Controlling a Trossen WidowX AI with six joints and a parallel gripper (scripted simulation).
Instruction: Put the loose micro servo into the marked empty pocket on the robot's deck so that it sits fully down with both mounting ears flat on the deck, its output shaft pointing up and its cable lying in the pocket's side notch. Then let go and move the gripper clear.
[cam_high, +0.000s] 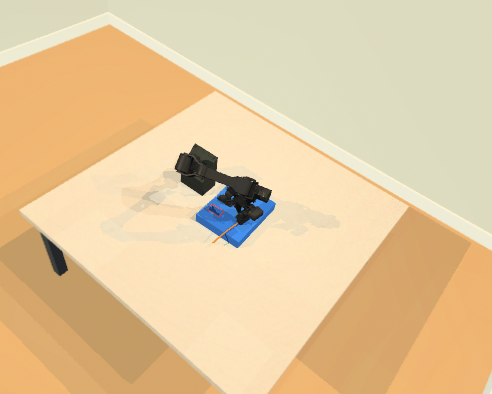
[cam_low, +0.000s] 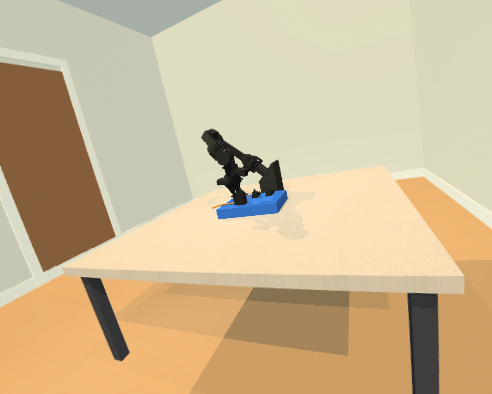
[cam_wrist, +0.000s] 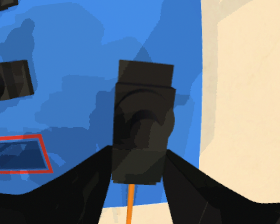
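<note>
The blue deck lies 7 cm below my gripper tip, 5 cm to the left of it and 2 cm behind it.
</note>
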